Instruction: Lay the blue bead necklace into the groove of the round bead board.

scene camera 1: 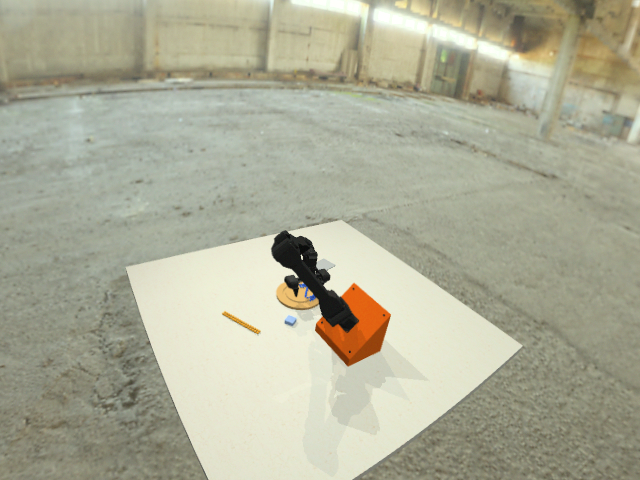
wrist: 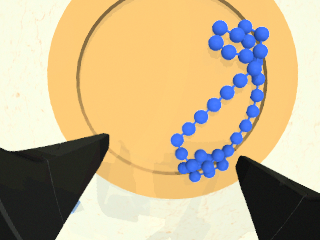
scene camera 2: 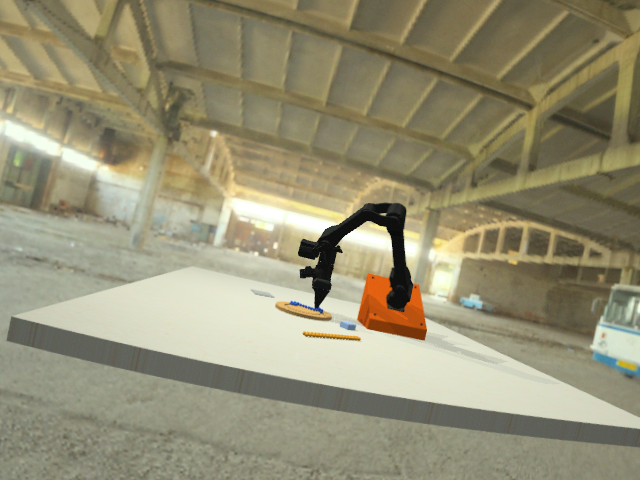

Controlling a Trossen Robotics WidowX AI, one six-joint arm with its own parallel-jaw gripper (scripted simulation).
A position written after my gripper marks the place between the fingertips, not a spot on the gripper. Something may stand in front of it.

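My gripper (scene camera 2: 315, 306) is open and I hold nothing in it; the wrist view has the gripper (wrist: 175, 152) too. Besides my gripper, I can see a round tan bead board (wrist: 152, 73).
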